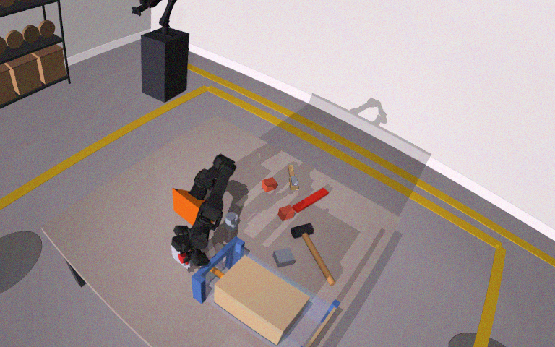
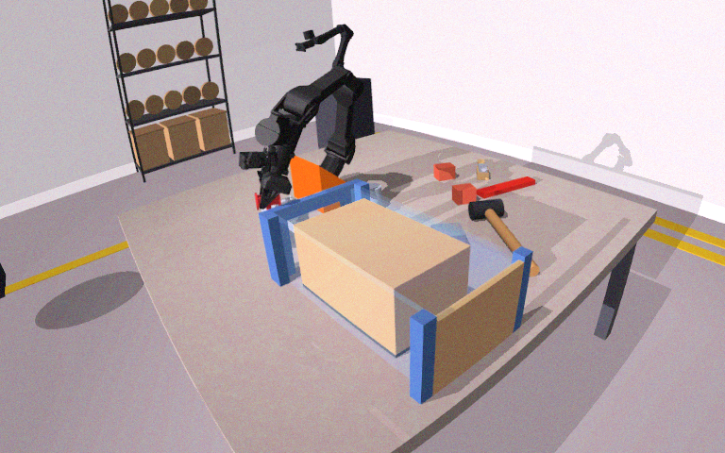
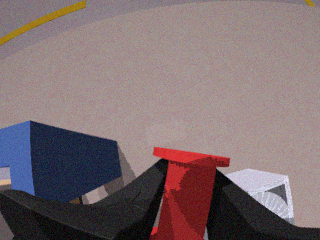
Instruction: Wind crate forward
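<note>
Right now the winch handle is 2 cm behind my gripper tip, 5 cm to the left of it and 3 cm below it. The rest, counted from my gripper tip: red knob 1 cm ahead, 2 cm to the left; grey hand winch 7 cm behind, 9 cm to the left, 10 cm below; blue steel frame 10 cm ahead, 8 cm to the left, 3 cm below.
</note>
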